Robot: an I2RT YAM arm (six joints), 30 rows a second.
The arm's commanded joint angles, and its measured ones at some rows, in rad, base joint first. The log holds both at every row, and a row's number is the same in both.
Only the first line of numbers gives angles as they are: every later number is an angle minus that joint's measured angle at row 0.
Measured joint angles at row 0:
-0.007 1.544 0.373 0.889 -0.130 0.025
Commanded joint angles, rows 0 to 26:
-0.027 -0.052 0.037 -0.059 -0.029 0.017
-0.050 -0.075 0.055 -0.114 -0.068 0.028
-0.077 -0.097 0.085 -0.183 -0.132 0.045
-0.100 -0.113 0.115 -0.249 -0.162 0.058
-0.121 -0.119 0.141 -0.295 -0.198 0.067
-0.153 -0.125 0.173 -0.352 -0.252 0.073
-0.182 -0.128 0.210 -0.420 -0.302 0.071
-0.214 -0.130 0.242 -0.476 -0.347 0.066
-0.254 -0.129 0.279 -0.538 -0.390 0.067
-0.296 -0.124 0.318 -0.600 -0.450 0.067
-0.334 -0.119 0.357 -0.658 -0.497 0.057
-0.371 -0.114 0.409 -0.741 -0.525 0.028
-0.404 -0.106 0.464 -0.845 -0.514 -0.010
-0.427 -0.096 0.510 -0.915 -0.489 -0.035
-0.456 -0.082 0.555 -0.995 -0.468 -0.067
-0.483 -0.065 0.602 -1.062 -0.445 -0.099
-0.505 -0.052 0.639 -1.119 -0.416 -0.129
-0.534 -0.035 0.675 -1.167 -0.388 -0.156
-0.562 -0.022 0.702 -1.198 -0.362 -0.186
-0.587 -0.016 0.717 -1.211 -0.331 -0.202
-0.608 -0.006 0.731 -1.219 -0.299 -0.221
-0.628 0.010 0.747 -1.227 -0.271 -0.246
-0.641 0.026 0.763 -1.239 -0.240 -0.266
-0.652 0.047 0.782 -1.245 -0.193 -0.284
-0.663 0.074 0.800 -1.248 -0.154 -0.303
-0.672 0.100 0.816 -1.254 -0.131 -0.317
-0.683 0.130 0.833 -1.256 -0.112 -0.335
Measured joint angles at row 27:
-0.669 0.075 0.790 -1.174 -0.233 -0.244
